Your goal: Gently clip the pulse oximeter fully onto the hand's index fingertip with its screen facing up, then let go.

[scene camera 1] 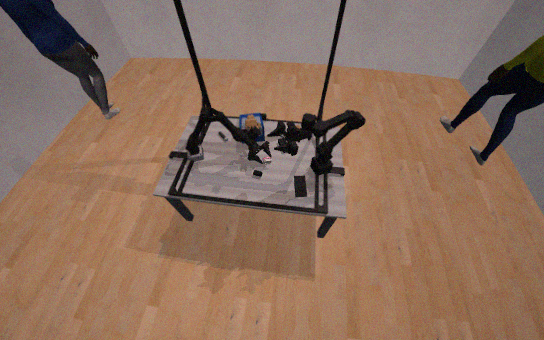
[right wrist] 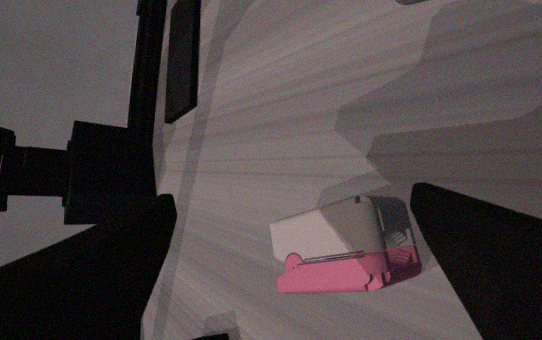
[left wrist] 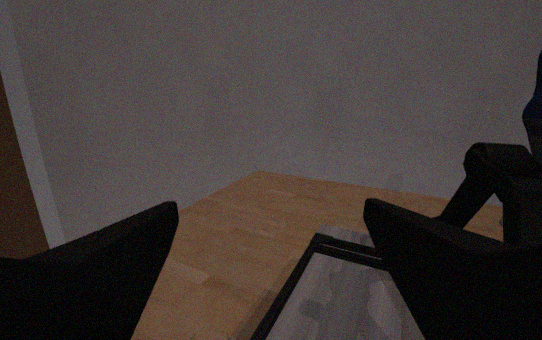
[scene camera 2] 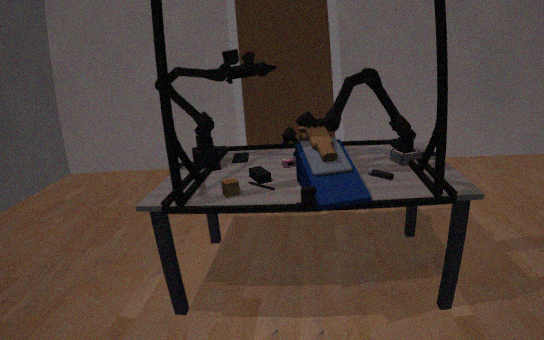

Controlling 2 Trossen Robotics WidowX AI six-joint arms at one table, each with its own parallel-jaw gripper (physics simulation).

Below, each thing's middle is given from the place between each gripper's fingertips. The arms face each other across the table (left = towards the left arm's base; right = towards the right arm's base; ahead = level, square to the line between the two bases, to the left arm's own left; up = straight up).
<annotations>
My right hand is 3 cm above the pulse oximeter (right wrist: 352, 236) and 2 cm past it. From my right hand the other things lie so: blue hand support (scene camera 2: 339, 190): 32 cm behind, 17 cm to the right.
Right now my left hand is 400 mm above the pulse oximeter, 190 mm past it and 60 mm to the left of it. Round my left hand: blue hand support: 480 mm behind, 380 mm below, 220 mm to the right.
</annotations>
